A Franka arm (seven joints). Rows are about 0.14 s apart.
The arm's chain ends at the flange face. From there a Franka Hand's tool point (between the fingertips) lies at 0.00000 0.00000 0.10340 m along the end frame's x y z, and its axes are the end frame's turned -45 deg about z.
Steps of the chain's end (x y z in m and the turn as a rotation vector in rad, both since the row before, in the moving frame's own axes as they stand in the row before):
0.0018 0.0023 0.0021 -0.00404 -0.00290 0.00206
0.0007 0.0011 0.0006 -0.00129 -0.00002 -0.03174
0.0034 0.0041 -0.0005 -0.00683 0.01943 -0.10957
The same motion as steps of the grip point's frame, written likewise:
-0.0009 0.0030 0.0021 -0.00081 -0.00491 0.00206
-0.0004 0.0014 0.0006 -0.00090 -0.00093 -0.03174
0.0005 0.0072 -0.0005 -0.01857 0.00891 -0.10957

